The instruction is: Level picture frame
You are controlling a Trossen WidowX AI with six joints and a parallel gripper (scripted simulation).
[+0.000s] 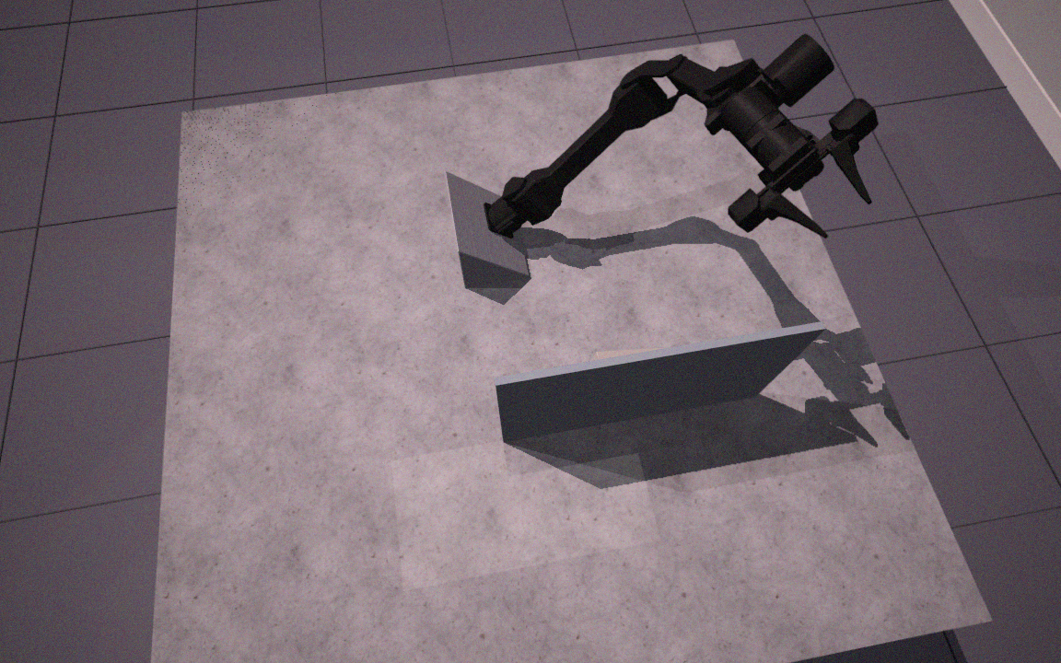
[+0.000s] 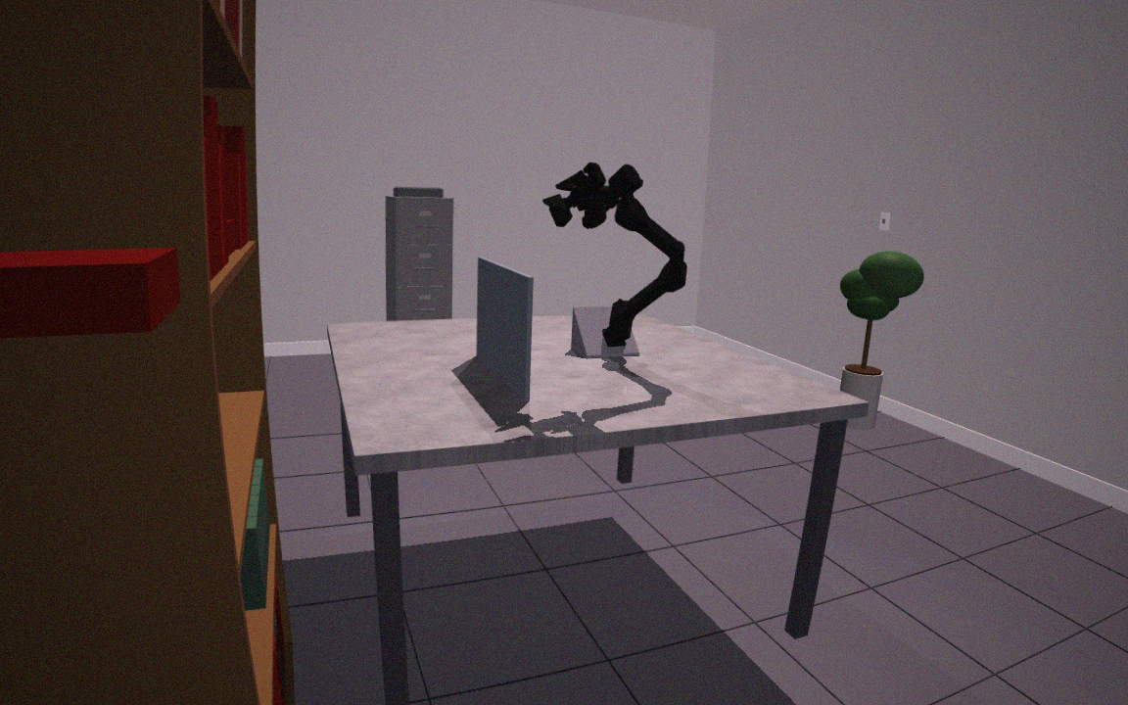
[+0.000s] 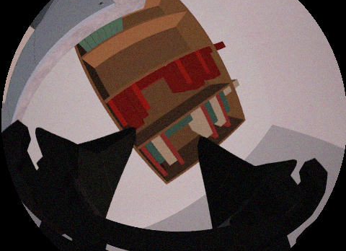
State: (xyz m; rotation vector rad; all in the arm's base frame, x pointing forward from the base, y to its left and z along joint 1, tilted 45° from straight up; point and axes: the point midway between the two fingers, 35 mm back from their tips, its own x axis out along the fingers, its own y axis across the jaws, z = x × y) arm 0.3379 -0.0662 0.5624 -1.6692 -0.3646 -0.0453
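The picture frame is 330 mm below my gripper tip, 210 mm to the right of it and 30 mm ahead of it. The rest, counted from my gripper tip: wall panel: 340 mm below, 200 mm to the right, 40 mm ahead.
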